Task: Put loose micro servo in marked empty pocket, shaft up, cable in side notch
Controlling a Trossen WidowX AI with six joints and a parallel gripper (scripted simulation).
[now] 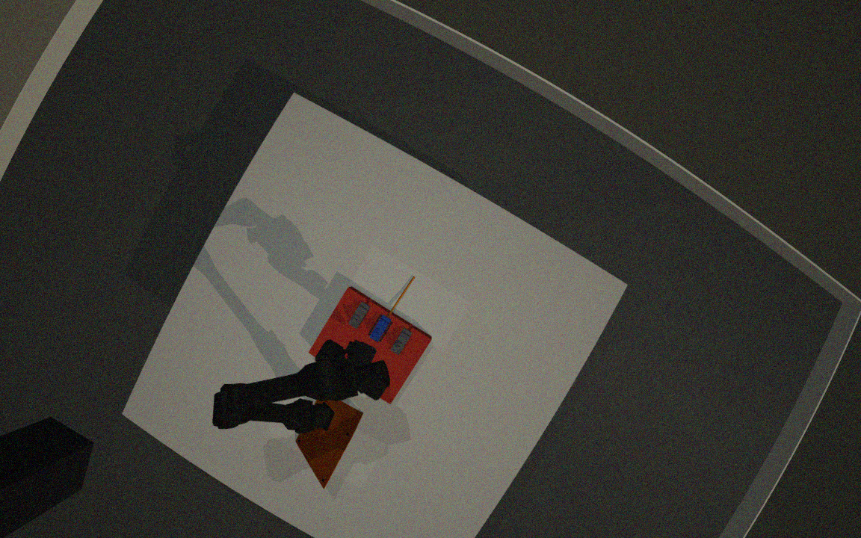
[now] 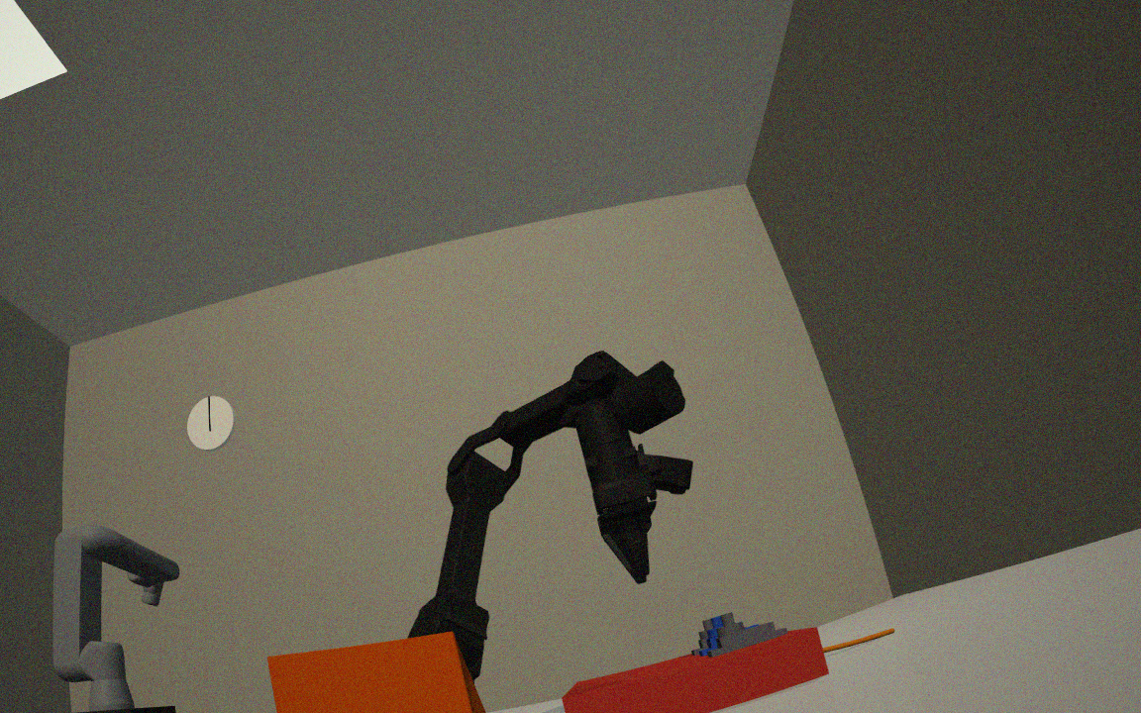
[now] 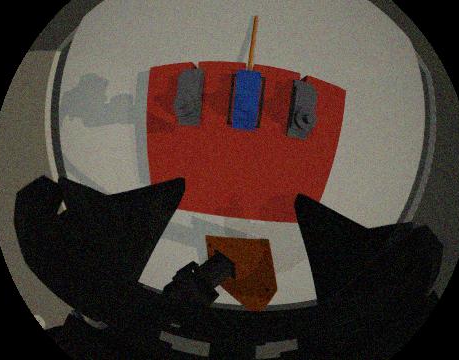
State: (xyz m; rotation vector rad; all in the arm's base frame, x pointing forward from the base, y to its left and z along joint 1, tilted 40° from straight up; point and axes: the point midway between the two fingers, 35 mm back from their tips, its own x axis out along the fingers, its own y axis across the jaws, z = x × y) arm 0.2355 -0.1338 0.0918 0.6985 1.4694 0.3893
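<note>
The red deck is 3 cm behind my gripper tip, 1 cm to the left of it and 13 cm below it.
</note>
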